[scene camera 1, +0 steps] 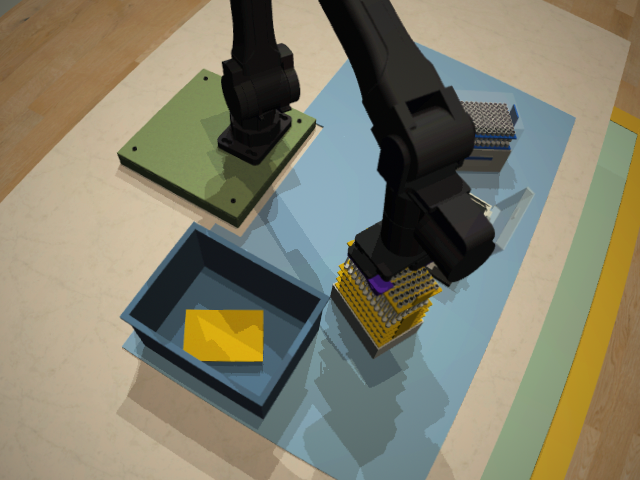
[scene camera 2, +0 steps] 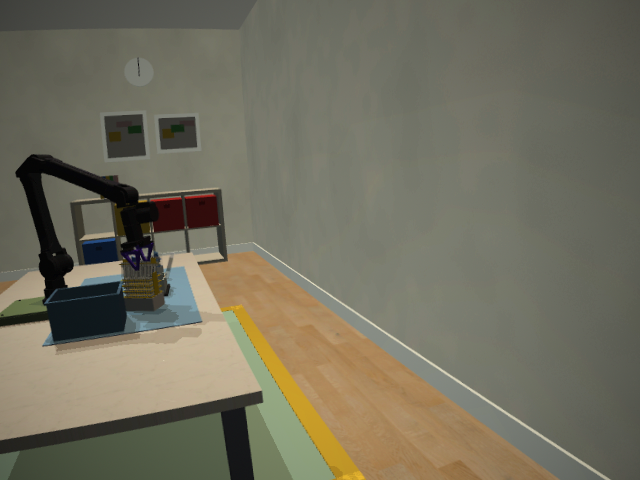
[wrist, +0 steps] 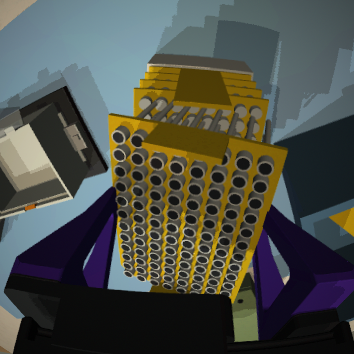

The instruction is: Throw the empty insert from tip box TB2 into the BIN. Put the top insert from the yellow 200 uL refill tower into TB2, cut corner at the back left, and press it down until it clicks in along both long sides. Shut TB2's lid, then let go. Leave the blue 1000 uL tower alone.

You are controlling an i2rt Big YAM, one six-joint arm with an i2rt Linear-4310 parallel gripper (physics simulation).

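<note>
My gripper [wrist: 184, 197] [scene camera 2: 141, 261] is shut on the top yellow insert [wrist: 187, 215] [scene camera 1: 414, 287], which is full of tips. The insert is raised a little above the yellow tower [scene camera 1: 356, 304] [scene camera 2: 139, 289] [wrist: 202, 87]; its tips show in the gap and their lower ends seem still among the tips below. TB2 [wrist: 47, 150] [scene camera 1: 480, 203] has no insert in its visible part; the arm partly hides it in scene camera 1. Its clear lid [scene camera 1: 514, 219] stands open. A plain yellow insert [scene camera 1: 224, 335] [wrist: 346, 220] lies in the dark blue bin [scene camera 1: 302, 356] [scene camera 2: 87, 316] [wrist: 320, 155].
The blue 1000 uL tower [scene camera 1: 488, 121] stands at the back right of the blue mat [scene camera 1: 336, 155], partly behind the arm. The bin stands close beside the yellow tower. The arm's base stands on a green board [scene camera 1: 170, 139] [scene camera 2: 23, 310].
</note>
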